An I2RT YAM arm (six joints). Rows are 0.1 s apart.
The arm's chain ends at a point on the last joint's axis. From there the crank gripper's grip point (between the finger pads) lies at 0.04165 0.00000 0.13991 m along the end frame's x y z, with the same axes.
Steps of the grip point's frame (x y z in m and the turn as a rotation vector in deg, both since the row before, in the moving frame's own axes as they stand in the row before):
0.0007 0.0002 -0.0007 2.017 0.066 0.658
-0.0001 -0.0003 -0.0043 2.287 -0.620 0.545
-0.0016 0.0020 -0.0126 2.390 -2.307 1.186
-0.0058 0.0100 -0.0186 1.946 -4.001 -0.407
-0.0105 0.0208 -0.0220 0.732 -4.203 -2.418
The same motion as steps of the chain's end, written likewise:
0.0005 0.0046 -0.0006 2.017 0.066 0.658
0.0014 0.0049 -0.0046 2.287 -0.620 0.545
0.0040 0.0071 -0.0141 2.390 -2.307 1.186
0.0041 0.0151 -0.0211 1.946 -4.001 -0.407
-0.0001 0.0241 -0.0247 0.732 -4.203 -2.418

